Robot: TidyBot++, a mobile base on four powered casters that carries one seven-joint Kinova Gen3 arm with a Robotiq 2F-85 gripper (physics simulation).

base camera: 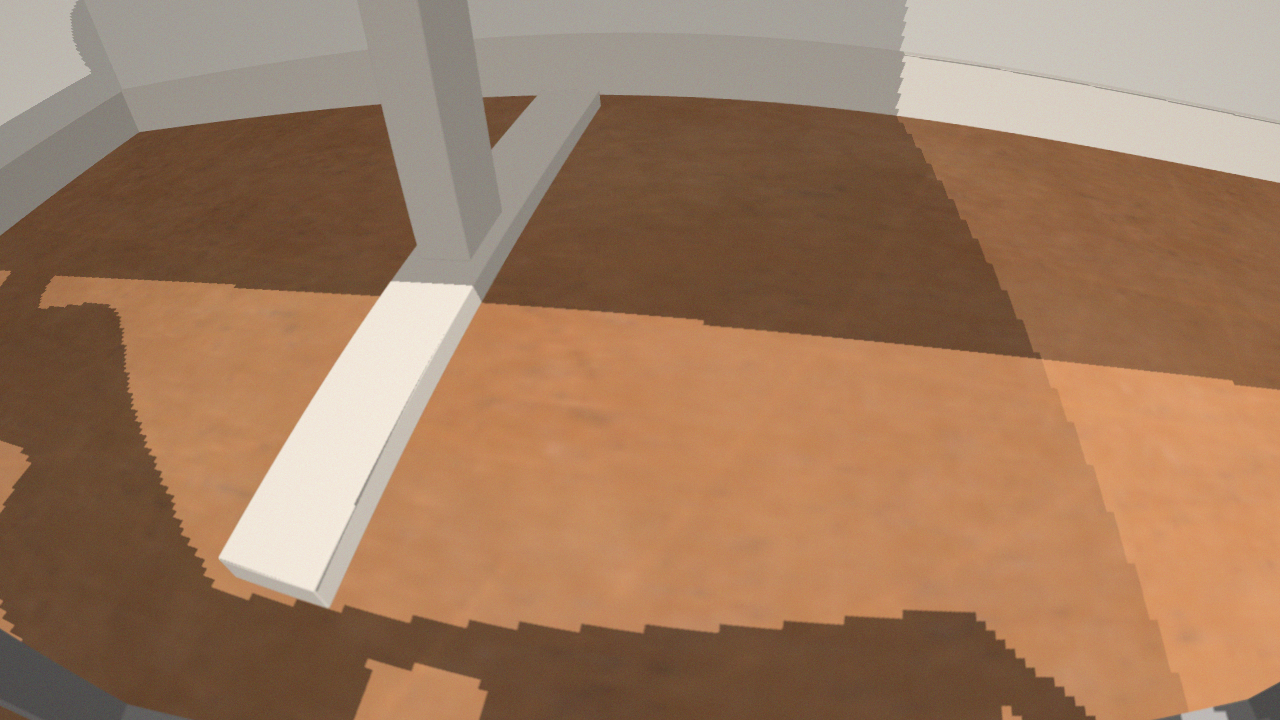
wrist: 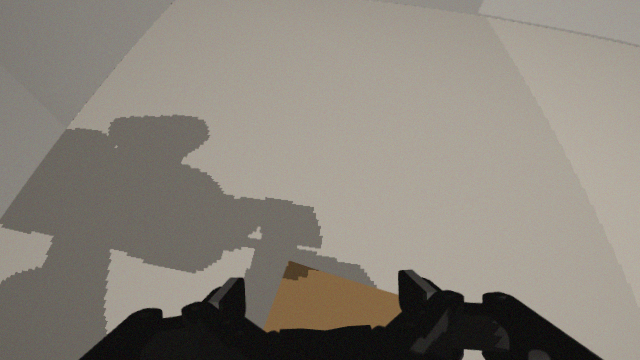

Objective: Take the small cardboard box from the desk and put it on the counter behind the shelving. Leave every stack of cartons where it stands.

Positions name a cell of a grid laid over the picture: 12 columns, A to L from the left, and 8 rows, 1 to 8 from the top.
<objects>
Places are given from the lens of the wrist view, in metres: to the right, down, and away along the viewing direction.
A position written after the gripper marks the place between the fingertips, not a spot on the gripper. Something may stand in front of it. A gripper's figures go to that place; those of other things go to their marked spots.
gripper (wrist: G7): 0.00, 0.06, 0.15
small cardboard box (wrist: F7): -0.01, 0.08, 0.18
white desk (wrist: J4): 0.19, -0.03, 0.31
The marked spots on the white desk and the small cardboard box are 0.26 m apart.
</objects>
